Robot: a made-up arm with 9 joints. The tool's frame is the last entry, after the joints.
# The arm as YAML. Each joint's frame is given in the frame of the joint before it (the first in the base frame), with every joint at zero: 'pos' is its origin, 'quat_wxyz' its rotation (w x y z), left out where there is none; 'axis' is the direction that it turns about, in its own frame. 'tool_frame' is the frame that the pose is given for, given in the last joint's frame.
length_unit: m
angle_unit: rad
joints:
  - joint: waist
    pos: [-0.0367, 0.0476, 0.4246]
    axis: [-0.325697, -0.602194, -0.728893]
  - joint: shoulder
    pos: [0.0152, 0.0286, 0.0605]
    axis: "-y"
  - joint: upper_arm
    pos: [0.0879, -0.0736, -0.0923]
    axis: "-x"
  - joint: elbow
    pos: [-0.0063, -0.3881, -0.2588]
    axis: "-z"
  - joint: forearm
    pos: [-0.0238, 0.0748, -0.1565]
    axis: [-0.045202, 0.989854, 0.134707]
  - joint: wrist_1
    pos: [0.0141, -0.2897, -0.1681]
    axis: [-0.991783, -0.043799, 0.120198]
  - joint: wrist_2
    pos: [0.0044, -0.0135, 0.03]
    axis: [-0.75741, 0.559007, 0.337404]
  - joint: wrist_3
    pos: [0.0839, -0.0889, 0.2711]
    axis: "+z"
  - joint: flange
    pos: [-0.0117, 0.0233, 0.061]
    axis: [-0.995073, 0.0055, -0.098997]
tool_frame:
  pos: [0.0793, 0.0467, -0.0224]
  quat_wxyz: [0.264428, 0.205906, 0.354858, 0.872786]
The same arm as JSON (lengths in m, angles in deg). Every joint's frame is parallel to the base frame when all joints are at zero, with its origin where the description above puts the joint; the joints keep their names.
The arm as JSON. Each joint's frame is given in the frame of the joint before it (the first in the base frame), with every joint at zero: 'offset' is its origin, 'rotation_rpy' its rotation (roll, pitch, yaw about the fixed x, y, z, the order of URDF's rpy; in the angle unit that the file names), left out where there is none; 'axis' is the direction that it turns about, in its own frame. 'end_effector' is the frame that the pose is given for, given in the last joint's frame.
{"length_unit": "m", "angle_unit": "deg", "chain": [
  {"id": "waist", "offset": [-0.0367, 0.0476, 0.4246], "axis": [-0.325697, -0.602194, -0.728893]},
  {"id": "shoulder", "offset": [0.0152, 0.0286, 0.0605], "axis": [0.0, -1.0, 0.0]},
  {"id": "upper_arm", "offset": [0.0879, -0.0736, -0.0923], "axis": [-1.0, 0.0, 0.0]},
  {"id": "elbow", "offset": [-0.0063, -0.3881, -0.2588], "axis": [0.0, 0.0, -1.0]},
  {"id": "forearm", "offset": [-0.0238, 0.0748, -0.1565], "axis": [-0.045198, 0.989856, 0.134694]},
  {"id": "wrist_1", "offset": [0.0141, -0.2897, -0.1681], "axis": [-0.991783, -0.043799, 0.120198]},
  {"id": "wrist_2", "offset": [0.0044, -0.0135, 0.03], "axis": [-0.75741, 0.559007, 0.337404]},
  {"id": "wrist_3", "offset": [0.0839, -0.0889, 0.2711], "axis": [0.0, 0.0, 1.0]},
  {"id": "flange", "offset": [-0.0117, 0.0233, 0.061], "axis": [-0.995073, 0.0055, -0.098997]}
], "end_effector": {"offset": [0.0793, 0.0467, -0.0224], "rotation_rpy": [47.67, -9.89, 141.91]}}

